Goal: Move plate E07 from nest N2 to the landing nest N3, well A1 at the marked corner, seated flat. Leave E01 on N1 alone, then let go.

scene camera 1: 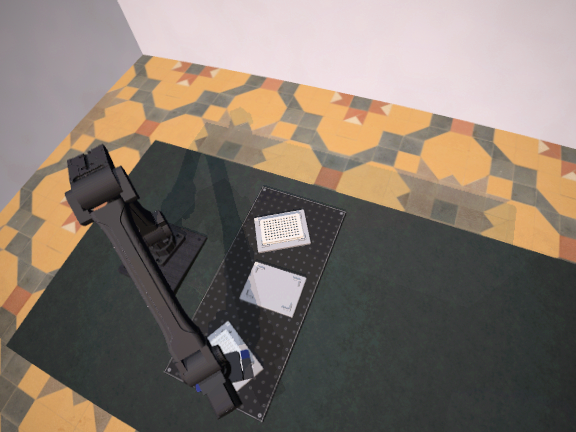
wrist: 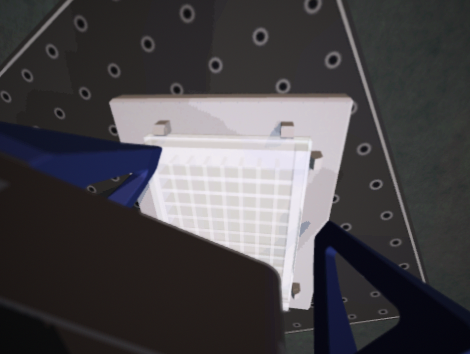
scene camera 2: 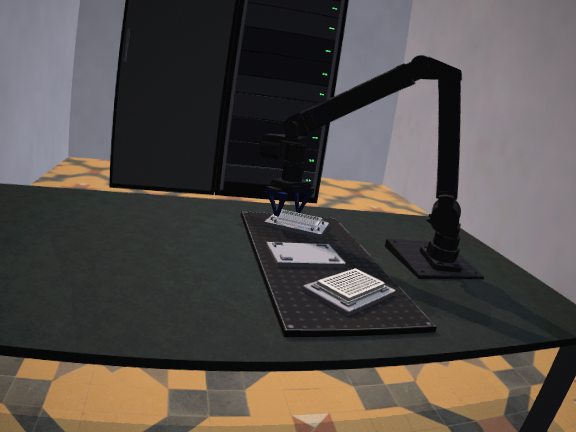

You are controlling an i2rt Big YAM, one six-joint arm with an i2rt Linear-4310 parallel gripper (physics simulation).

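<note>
A clear gridded plate (scene camera 1: 226, 341) (scene camera 2: 300, 218) (wrist: 230, 200) lies on a pale nest (wrist: 225, 112) among its corner posts. A cream plate with dark wells (scene camera 1: 282, 229) (scene camera 2: 352, 283) lies on the nest at the opposite end. The middle nest (scene camera 1: 274, 290) (scene camera 2: 305, 252) bears no plate. My gripper (scene camera 2: 288, 212) (wrist: 243, 195) is open and empty, pointing down close over the clear plate, one blue fingertip near each long side. The wrist housing hides part of that plate. No nest or plate labels are legible, and I cannot make out the marked corner.
All three nests stand on a dark perforated board (scene camera 1: 320, 225) (scene camera 2: 295, 315) on the dark green table (scene camera 1: 425, 325) (scene camera 2: 150, 280). The arm's base plate (scene camera 1: 192, 250) (scene camera 2: 410, 260) stands beside the board. A black cabinet (scene camera 2: 172, 95) stands behind the table.
</note>
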